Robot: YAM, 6 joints.
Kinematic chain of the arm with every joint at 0, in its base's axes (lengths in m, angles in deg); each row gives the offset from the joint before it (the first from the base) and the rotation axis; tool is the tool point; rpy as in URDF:
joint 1: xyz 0 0 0.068 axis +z
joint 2: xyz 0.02 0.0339 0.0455 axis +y
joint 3: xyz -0.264 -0.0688 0 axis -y
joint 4: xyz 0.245 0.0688 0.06 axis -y
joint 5: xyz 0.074 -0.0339 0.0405 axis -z
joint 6: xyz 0.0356 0 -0.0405 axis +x
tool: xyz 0 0 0 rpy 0 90 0
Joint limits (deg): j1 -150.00..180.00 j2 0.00..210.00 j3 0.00..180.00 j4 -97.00..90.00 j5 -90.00..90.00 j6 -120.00..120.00
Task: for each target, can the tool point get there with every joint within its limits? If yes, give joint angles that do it. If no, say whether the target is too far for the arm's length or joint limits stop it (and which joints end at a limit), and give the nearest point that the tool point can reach.
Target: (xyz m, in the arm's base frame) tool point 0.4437 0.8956 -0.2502
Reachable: no: too far | nearest point 0.2693 0.5436 -0.1044 | short by 0.419 m
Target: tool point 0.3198 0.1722 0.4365
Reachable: yes | joints 27.63 104.64 127.09 -70.62 -6.89 28.46
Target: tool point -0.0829 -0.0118 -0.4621
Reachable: no: joint limits stop it (at a limit: joint 1, joint 2) | nearest point -0.1220 -0.0028 -0.3574 | short by 0.112 m
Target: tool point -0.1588 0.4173 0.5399
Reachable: yes | joints 112.33 118.12 133.86 24.35 19.14 -50.21
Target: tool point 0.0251 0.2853 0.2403
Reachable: yes | joints 88.51 78.59 32.54 47.58 29.82 22.17
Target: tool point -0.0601 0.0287 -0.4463
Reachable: no: joint limits stop it (at a limit: joint 2) | nearest point -0.0965 0.0461 -0.3515 | short by 0.103 m
